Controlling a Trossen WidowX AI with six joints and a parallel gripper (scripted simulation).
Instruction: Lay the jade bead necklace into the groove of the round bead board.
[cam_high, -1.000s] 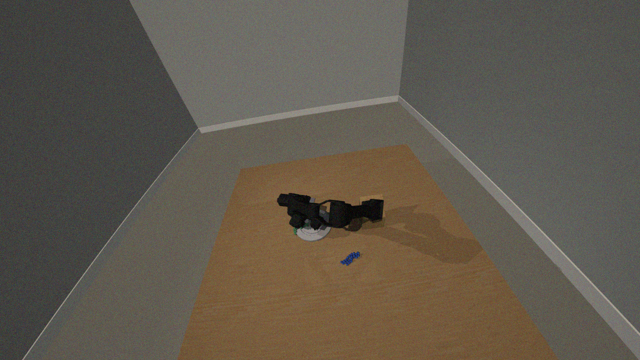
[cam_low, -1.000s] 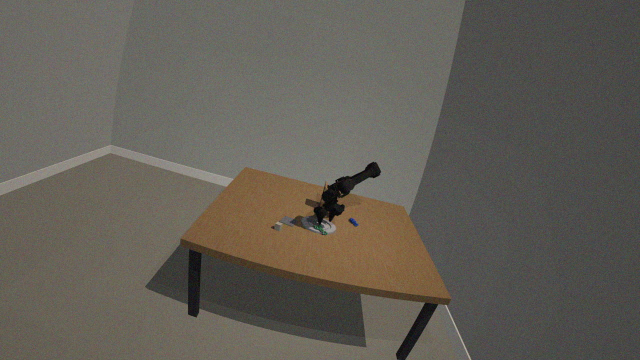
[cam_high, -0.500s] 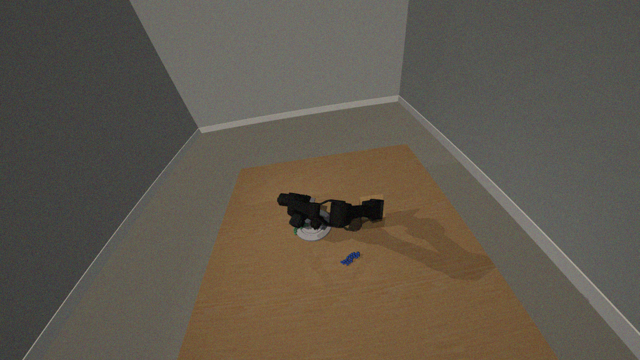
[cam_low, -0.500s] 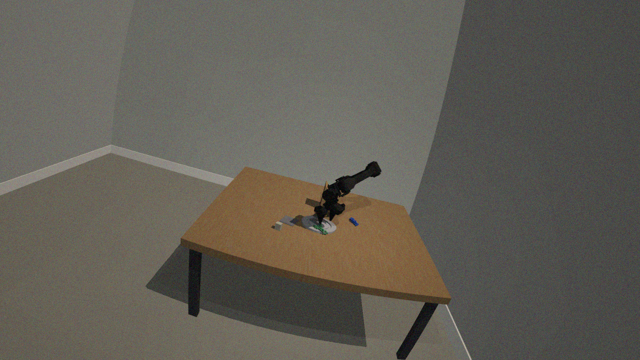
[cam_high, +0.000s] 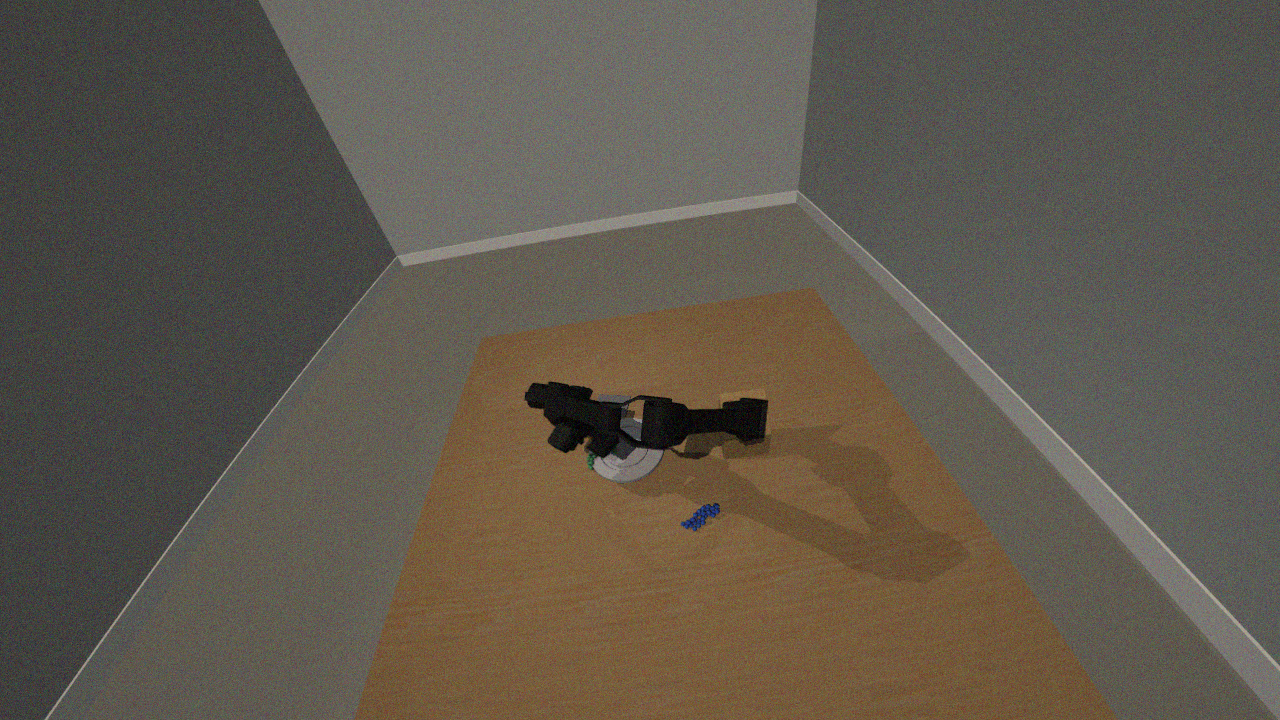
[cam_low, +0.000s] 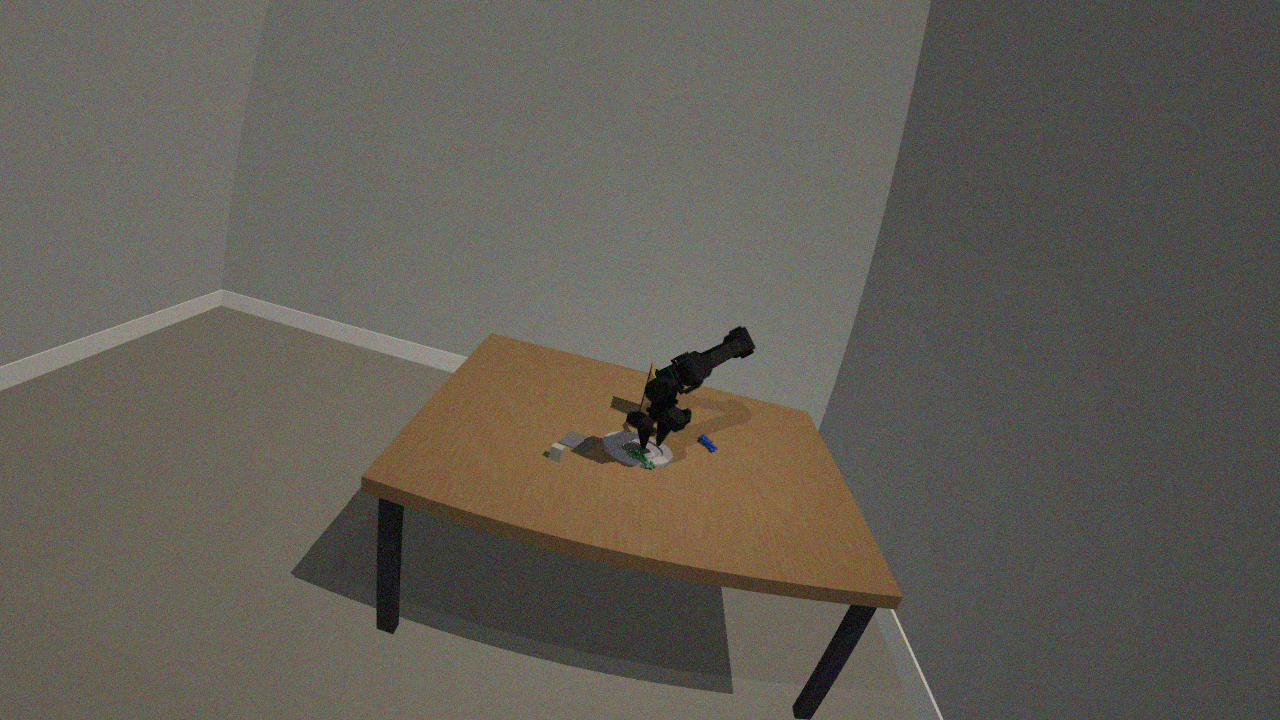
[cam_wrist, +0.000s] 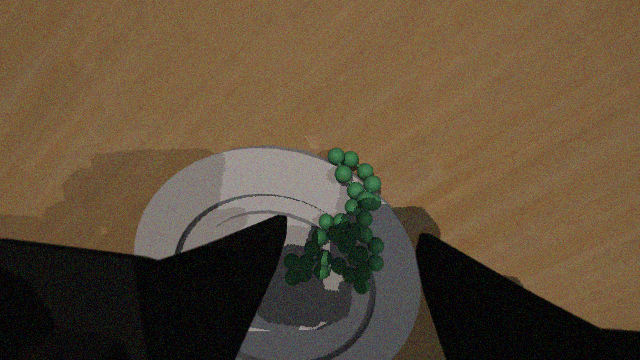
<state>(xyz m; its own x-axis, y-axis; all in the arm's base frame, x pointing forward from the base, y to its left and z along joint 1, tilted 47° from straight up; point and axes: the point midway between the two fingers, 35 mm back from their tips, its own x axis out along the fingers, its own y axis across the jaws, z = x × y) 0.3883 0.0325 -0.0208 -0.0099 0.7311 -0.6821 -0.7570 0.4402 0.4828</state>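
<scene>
Right now the round bead board is 80 mm behind my gripper tip, 50 mm below it and 30 mm to the right of it. The rest, counted from my gripper tip: pale block 230 mm to the right, 100 mm ahead, 40 mm below; then flat grey plate 190 mm to the right, 60 mm below, 40 mm behind.
</scene>
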